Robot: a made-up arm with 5 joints. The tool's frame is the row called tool.
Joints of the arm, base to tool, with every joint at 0 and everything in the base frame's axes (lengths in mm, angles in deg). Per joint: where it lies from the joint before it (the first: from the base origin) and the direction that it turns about. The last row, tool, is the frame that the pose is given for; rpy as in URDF.
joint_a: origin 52 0 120 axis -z
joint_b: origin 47 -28 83 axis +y
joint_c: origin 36 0 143 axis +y
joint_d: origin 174 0 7 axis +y
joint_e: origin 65 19 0 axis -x
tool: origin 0 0 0 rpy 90 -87.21 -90
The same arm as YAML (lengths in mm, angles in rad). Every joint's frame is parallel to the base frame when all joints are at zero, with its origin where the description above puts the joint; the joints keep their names.
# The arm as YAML. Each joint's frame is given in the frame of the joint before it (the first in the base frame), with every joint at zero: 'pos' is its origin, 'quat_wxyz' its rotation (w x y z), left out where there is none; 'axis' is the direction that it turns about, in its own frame. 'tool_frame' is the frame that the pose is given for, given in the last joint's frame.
length_unit: mm
angle_unit: rad
joints:
  - joint: joint_a
    pos: [52.0, 0.0, 120.0]
    axis: [0.0, 0.0, -1.0]
  - joint: joint_b
    pos: [47.0, -28.0, 83.0]
    axis: [0.0, 1.0, 0.0]
  - joint: joint_c
    pos: [36.0, 0.0, 143.0]
    axis: [0.0, 1.0, 0.0]
  - joint: joint_d
    pos: [174.0, 0.0, 7.0]
    axis: [0.0, 1.0, 0.0]
  - joint: joint_e
    pos: [65.0, 19.0, 0.0]
    axis: [-1.0, 0.0, 0.0]
tool_frame:
  pos: [0.0, 0.0, 0.0]
  quat_wxyz: [0.706897, 0.017214, -0.706897, -0.017214]

